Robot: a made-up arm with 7 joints.
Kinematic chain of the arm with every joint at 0, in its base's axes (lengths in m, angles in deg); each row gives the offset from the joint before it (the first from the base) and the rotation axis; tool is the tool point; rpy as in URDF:
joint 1: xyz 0 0 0.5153 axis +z
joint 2: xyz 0 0 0 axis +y
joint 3: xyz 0 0 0.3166 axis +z
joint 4: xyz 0.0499 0 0 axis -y
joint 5: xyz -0.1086 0 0.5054 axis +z
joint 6: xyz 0 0 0 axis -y
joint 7: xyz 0.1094 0 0 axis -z
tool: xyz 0 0 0 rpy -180 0 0
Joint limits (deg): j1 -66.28..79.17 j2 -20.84..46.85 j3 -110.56..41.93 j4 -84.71..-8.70 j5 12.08..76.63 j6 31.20..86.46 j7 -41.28..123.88
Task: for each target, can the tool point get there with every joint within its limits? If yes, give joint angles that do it. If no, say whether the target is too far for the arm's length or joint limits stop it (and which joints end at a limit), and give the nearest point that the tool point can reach.
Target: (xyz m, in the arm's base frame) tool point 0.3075 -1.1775 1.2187
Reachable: no: too far | nearest point 0.2107 -0.7815 0.9980 | short by 0.464 m
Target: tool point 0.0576 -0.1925 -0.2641
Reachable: no: joint limits stop it (at a limit: joint 1, joint 2, joint 4, joint 5, joint 6) | nearest point 0.2609 -0.6467 0.3354 | short by 0.779 m
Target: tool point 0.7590 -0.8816 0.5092
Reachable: no: too far | nearest point 0.5715 -0.6639 0.5688 | short by 0.293 m
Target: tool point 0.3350 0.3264 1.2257
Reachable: yes | joints 63.29 -0.43 -24.62 -50.78 33.56 37.91 76.63
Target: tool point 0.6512 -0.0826 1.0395
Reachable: yes | joints 10.47 13.45 -28.63 -59.51 45.69 42.32 -10.98
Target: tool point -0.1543 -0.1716 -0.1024
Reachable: no: joint limits stop it (at a limit: joint 1, joint 2, joint 4, joint 5, joint 6) | nearest point 0.0578 -0.7025 0.3680 | short by 0.740 m
